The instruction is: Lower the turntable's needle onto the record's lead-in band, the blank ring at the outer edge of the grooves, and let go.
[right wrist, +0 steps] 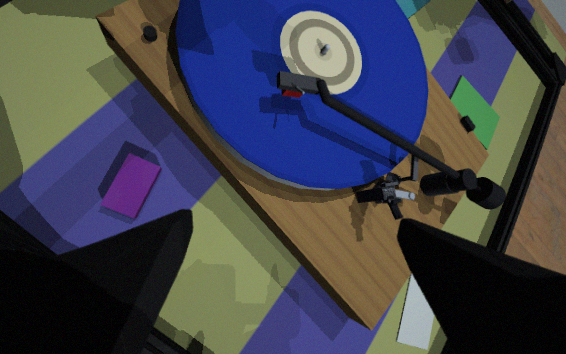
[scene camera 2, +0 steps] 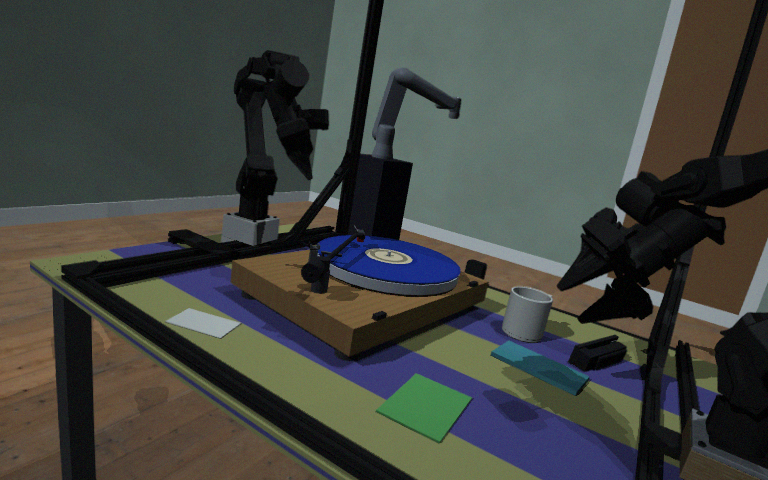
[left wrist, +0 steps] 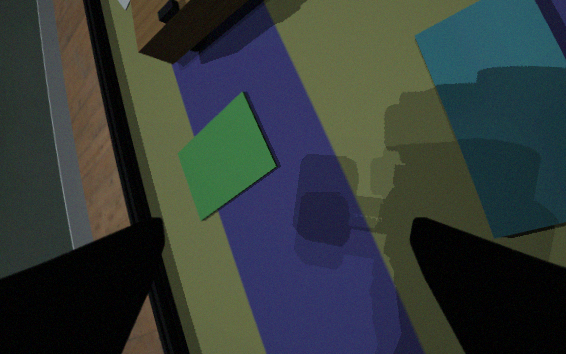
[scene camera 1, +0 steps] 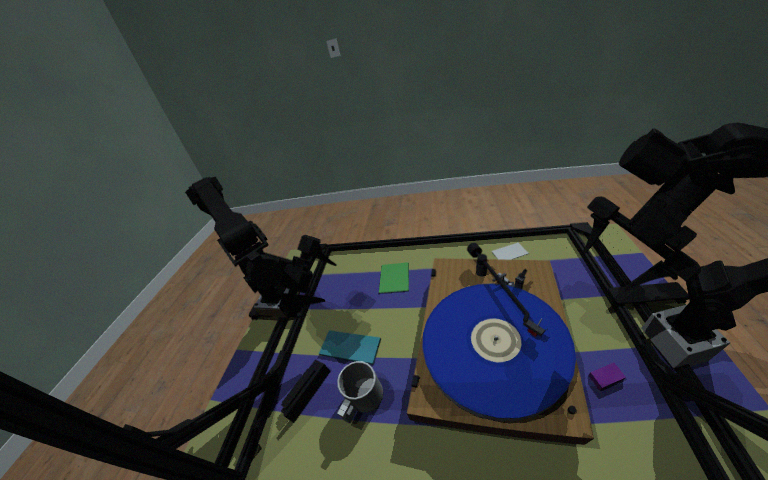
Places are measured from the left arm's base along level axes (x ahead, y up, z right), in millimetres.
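Pixels of known places: left gripper, fingertip midpoint: (scene camera 2: 569,305) (left wrist: 290,230) (scene camera 1: 330,282); right gripper, fingertip midpoint: (right wrist: 297,224) (scene camera 2: 309,176) (scene camera 1: 603,270); left arm's base at its link origin: (scene camera 2: 738,444) (scene camera 1: 273,294); right arm's base at its link origin: (scene camera 2: 252,216) (scene camera 1: 689,327).
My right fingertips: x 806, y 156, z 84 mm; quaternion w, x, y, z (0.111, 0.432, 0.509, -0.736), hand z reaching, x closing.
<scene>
Ahead of a thing's pixels: the offset from my right fingertips to its top centre. "spot": to the spot under its first point.
The turntable (scene camera 1: 498,428) (scene camera 2: 294,305) (right wrist: 310,250) carries a blue record @[dx -194, dy -128, dz +57 mm] (scene camera 1: 470,387) (scene camera 2: 419,271) (right wrist: 240,135). Its black tonearm @[dx -167, dy -84, dz -71 mm] (scene camera 1: 512,297) (scene camera 2: 341,247) (right wrist: 377,127) reaches over the record. The headshell @[dx -122, dy -95, dz +49 mm] (scene camera 1: 535,326) (right wrist: 300,82), with a red cartridge @[dx -122, dy -104, dz +49 mm] (scene camera 2: 360,239) (right wrist: 291,93), hangs between label and outer edge; its shadow lies apart from it. Needle contact cannot be made out. My right gripper (scene camera 1: 603,269) (scene camera 2: 309,174) (right wrist: 297,224) is open and empty, high beside the turntable, apart from the tonearm. My left gripper (scene camera 1: 329,281) (scene camera 2: 570,305) (left wrist: 290,230) is open and empty, away from the turntable.
A grey mug @[spot: dx -469, dy -213, dz +144 mm] (scene camera 1: 368,390) (scene camera 2: 526,314), a teal block @[dx -542, dy -213, dz +36 mm] (scene camera 1: 350,346) (scene camera 2: 538,366) (left wrist: 500,50) and a green square @[spot: dx -455, dy -218, dz -207 mm] (scene camera 1: 394,277) (scene camera 2: 424,407) (left wrist: 227,155) lie on one side. A magenta block @[dx +39, dy -206, dz +103 mm] (scene camera 1: 607,375) (right wrist: 131,186) lies opposite. The arm rest (scene camera 1: 519,277) (right wrist: 390,194) stands beside the tonearm.
</scene>
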